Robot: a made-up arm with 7 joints. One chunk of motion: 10 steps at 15 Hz.
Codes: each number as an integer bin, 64 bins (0 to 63) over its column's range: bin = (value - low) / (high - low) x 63, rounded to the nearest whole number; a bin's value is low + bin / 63 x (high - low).
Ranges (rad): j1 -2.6..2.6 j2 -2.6..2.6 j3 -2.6..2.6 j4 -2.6..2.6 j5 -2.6..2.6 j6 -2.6..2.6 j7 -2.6..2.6
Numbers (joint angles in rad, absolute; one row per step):
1: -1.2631 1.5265 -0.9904 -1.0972 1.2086 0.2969 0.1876
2: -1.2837 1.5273 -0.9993 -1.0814 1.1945 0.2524 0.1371
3: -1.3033 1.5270 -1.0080 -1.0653 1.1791 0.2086 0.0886
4: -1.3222 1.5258 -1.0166 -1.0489 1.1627 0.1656 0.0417
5: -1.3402 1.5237 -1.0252 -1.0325 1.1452 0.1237 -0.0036
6: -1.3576 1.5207 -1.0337 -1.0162 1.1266 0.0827 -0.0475
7: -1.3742 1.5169 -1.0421 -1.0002 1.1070 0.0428 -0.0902
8: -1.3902 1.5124 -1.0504 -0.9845 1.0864 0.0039 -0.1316
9: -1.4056 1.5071 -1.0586 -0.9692 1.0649 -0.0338 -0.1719
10: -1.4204 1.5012 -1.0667 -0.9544 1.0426 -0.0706 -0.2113
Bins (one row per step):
1: 16 50 20 18 46 35 34
2: 16 50 19 18 46 35 33
3: 16 50 19 19 46 34 33
4: 15 50 19 19 46 34 32
5: 15 50 19 19 45 33 31
6: 15 50 19 19 45 33 31
7: 15 50 19 19 45 32 30
8: 15 50 19 20 45 32 30
9: 14 50 19 20 44 31 29
10: 14 50 19 20 44 31 29

